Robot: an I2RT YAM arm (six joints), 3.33 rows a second.
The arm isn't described. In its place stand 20 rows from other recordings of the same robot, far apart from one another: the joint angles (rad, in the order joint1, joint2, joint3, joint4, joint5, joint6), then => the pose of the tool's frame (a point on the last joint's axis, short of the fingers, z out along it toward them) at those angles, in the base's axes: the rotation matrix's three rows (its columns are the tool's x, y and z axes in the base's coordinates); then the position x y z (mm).
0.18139 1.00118 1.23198 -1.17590 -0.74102 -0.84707 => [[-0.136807 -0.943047 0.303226], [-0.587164 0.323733 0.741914], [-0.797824 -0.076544 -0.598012]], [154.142 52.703 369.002]
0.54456 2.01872 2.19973 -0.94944 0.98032 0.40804 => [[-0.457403 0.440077 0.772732], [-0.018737 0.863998 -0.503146], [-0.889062 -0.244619 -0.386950]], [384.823 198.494 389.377]
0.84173 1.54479 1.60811 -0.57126 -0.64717 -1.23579 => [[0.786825 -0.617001 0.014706], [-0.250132 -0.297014 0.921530], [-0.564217 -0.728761 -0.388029]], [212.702 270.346 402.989]
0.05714 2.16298 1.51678 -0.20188 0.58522 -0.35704 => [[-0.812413 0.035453 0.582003], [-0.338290 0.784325 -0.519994], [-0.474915 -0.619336 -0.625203]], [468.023 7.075 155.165]
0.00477 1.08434 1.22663 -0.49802 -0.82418 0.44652 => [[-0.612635 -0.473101 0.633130], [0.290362 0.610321 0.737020], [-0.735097 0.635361 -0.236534]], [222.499 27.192 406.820]
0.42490 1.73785 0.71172 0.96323 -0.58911 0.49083 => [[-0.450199 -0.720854 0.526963], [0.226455 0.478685 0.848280], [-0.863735 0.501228 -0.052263]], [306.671 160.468 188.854]
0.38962 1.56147 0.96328 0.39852 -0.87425 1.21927 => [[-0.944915 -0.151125 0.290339], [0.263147 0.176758 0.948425], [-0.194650 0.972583 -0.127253]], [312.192 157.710 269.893]
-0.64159 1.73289 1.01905 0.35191 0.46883 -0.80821 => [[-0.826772 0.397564 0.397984], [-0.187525 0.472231 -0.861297], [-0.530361 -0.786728 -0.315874]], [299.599 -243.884 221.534]
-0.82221 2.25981 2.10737 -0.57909 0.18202 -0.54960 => [[-0.811959 0.455130 0.365484], [0.119256 0.742274 -0.659399], [-0.571402 -0.491819 -0.656973]], [349.353 -385.537 266.556]
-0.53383 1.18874 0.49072 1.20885 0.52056 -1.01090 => [[-0.466979 0.789427 0.398417], [-0.577863 0.068608 -0.813245], [-0.669332 -0.609998 0.424142]], [197.018 -137.020 298.250]
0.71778 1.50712 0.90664 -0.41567 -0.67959 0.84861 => [[-0.994240 -0.022491 -0.104789], [-0.093288 0.662944 0.742834], [0.052762 0.748331 -0.661223]], [205.840 209.431 201.590]
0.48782 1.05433 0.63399 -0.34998 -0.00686 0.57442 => [[-0.773438 -0.062886 0.630744], [0.204701 0.916972 0.342433], [-0.599909 0.393965 -0.696349]], [191.086 101.666 221.547]
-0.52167 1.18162 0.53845 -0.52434 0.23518 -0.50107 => [[-0.970280 0.111514 0.214758], [0.018890 0.919683 -0.392206], [-0.241246 -0.376493 -0.894457]], [164.488 -104.112 158.932]
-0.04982 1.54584 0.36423 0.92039 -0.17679 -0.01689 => [[-0.255864 -0.125009 0.958596], [-0.003889 0.991729 0.128292], [-0.966705 0.029097 -0.254234]], [267.212 -7.055 145.346]
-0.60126 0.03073 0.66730 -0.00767 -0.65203 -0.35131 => [[0.439980 0.209173 0.873307], [-0.633526 0.761537 0.136774], [-0.636445 -0.613440 0.467577]], [12.381 17.704 375.675]
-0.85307 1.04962 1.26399 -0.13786 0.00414 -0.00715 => [[0.044863 0.756351 0.652625], [-0.062258 0.654130 -0.753816], [-0.997051 -0.006813 0.076435]], [147.510 -169.183 461.574]
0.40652 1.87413 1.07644 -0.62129 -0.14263 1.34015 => [[-0.607819 0.789904 0.081291], [0.787469 0.586417 0.189755], [0.102218 0.179351 -0.978460]], [300.574 134.907 124.012]
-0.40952 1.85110 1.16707 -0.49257 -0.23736 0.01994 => [[-0.840726 0.320991 0.436055], [0.386053 0.920036 0.067059], [-0.379661 0.224718 -0.897418]], [335.898 -136.675 158.607]
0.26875 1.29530 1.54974 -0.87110 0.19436 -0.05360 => [[-0.550934 -0.138332 0.823004], [-0.206257 0.978143 0.026336], [-0.808659 -0.155241 -0.567425]], [251.587 62.159 424.286]
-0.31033 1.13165 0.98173 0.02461 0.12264 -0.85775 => [[-0.394510 0.183842 0.900313], [-0.661833 0.622839 -0.417192], [-0.637447 -0.760443 -0.124044]], [253.338 -85.817 361.521]
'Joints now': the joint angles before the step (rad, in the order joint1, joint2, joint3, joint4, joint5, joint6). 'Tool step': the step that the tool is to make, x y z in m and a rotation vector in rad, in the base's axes. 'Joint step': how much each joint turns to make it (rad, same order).
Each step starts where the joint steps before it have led.
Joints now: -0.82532, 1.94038, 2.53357, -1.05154, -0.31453, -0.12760
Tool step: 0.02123, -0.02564, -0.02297, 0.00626, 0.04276, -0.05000
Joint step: 0.00039, 0.11064, 0.06795, 0.00875, 0.05723, -0.00114
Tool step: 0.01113, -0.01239, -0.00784, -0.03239, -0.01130, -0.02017
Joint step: 0.00150, 0.04124, 0.01076, 0.06138, 0.02555, -0.00230
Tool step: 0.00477, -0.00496, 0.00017, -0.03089, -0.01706, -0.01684
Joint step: 0.00192, 0.02168, 0.02044, 0.03557, 0.02060, 0.00038
